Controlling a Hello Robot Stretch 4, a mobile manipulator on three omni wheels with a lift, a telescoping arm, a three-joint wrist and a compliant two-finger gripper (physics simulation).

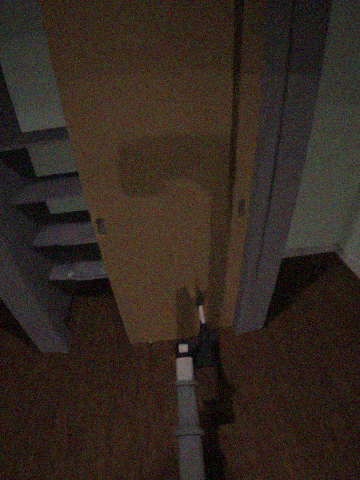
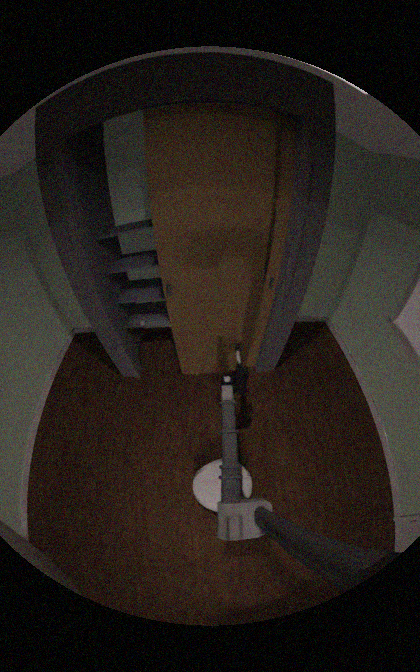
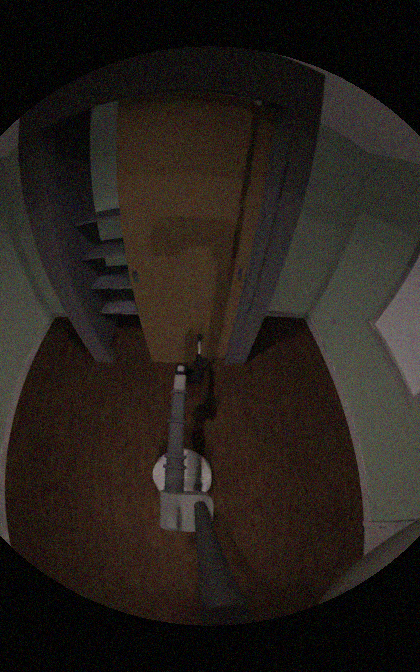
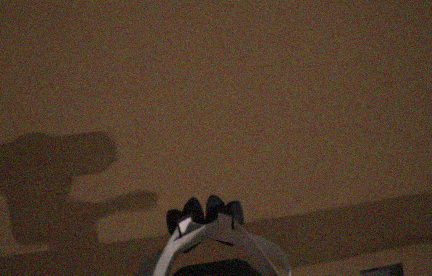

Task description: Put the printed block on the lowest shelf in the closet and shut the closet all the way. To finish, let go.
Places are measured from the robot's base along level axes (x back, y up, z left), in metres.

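Pixels of known places: gripper, fingertip midpoint: (image 1: pixel 199 298) (image 4: pixel 204 212).
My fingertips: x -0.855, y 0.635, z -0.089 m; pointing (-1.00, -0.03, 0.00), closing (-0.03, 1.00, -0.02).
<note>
For each thing: its top centre in the pictures, then the offset to it from my fingertips. "spot": a spot on its surface instead. Level surfaces: height alone.
- small pale thing at its top centre: (image 1: pixel 70 271) dx -0.499, dy -0.227, dz +0.845 m
- lowest shelf at its surface level: dy -0.256 m
- front door's recessed handle at a spot on its surface: (image 1: pixel 100 226) spot: dx -0.193, dy +0.308, dz +0.429 m
The closet's orange-brown front sliding door (image 1: pixel 150 240) (image 2: pixel 205 300) (image 3: pixel 170 295) (image 4: pixel 215 100) covers the middle and right of the opening. The left part stands open, showing grey shelves. A small pale thing (image 1: pixel 70 274) (image 2: pixel 142 323), probably the printed block, lies on the lowest shelf (image 1: pixel 90 270) (image 2: pixel 159 320) (image 3: pixel 122 307); it is too small and dark to make out its print. My gripper (image 1: pixel 200 298) (image 2: pixel 238 348) (image 3: pixel 199 339) (image 4: pixel 204 212) is shut and empty, its dark fingertips together in front of the door's lower right part. Whether they touch the door is unclear.
A second door panel (image 1: pixel 245 175) shows at the right, with a recessed handle (image 1: pixel 241 207). The front door's recessed handle (image 1: pixel 100 226) is near its left edge. Grey closet frame posts (image 1: pixel 265 200) (image 1: pixel 37 310) stand at both sides. Green walls flank the closet.
</note>
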